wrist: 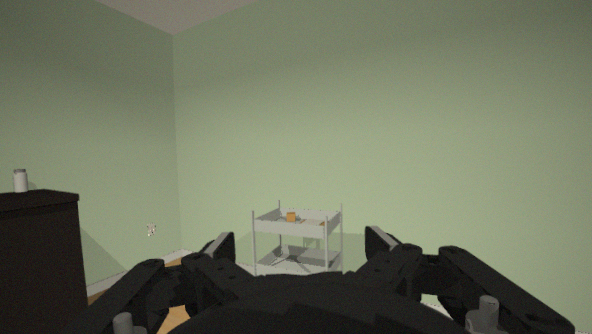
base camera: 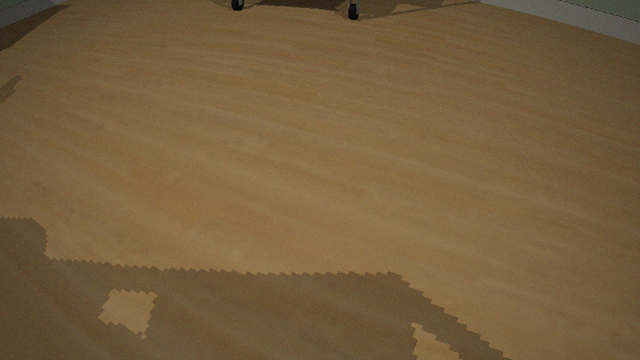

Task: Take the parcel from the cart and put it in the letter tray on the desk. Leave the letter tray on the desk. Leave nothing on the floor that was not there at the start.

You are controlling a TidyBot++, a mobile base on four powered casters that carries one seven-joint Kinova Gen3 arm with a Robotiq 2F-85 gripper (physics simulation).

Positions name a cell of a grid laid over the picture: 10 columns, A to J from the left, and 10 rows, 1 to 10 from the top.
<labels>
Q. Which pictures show the gripper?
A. The wrist view only.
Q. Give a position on a grey cart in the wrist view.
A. E8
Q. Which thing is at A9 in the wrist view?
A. A dark piece of furniture.
</labels>
